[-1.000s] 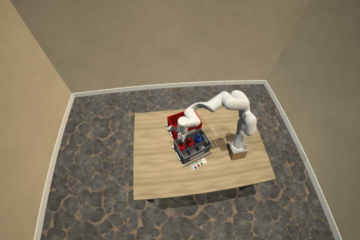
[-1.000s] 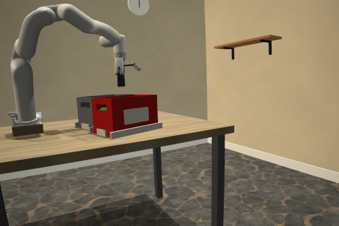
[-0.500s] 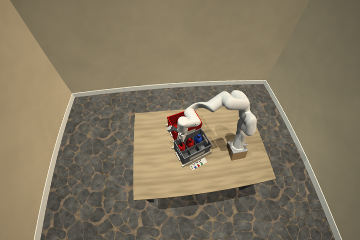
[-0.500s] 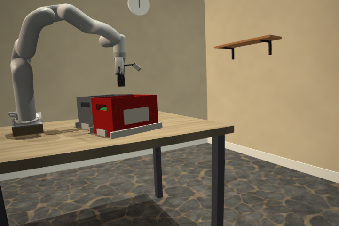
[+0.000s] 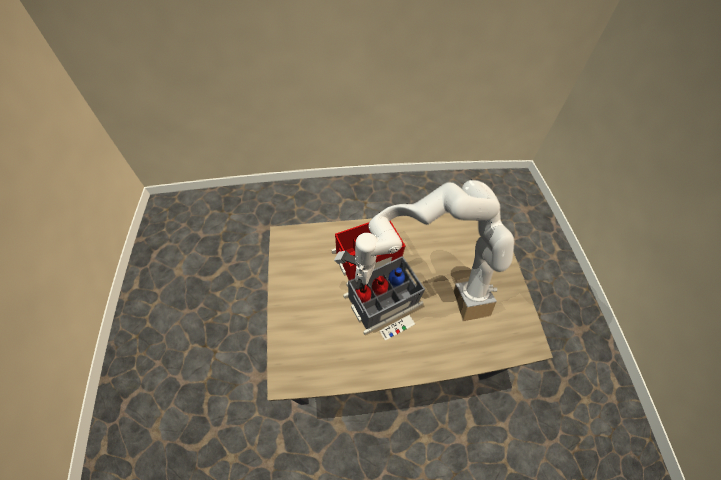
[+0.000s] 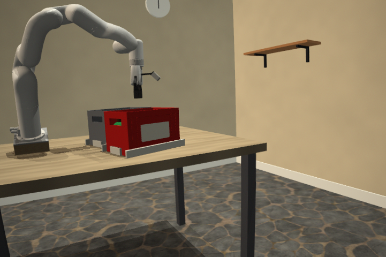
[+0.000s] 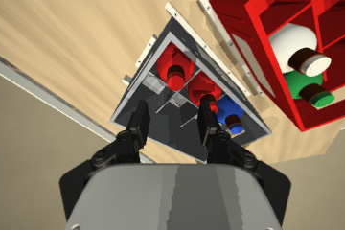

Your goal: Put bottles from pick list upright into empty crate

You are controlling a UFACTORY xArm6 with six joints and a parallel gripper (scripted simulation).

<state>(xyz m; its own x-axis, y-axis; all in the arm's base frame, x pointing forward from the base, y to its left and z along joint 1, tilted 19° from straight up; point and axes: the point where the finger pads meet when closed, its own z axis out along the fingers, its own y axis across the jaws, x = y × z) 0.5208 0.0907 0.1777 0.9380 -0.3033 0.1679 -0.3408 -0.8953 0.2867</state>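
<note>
My gripper is now 120 mm past the green-label bottle, 230 mm to the left of it and 150 mm above it. The rest, counted from my hand: white-label bottle (50 mm behind, 190 mm to the right, 150 mm below); grey crate (100 mm behind, 10 mm to the right, 160 mm below); blue bottle (160 mm behind, 90 mm to the right, 150 mm below).
</note>
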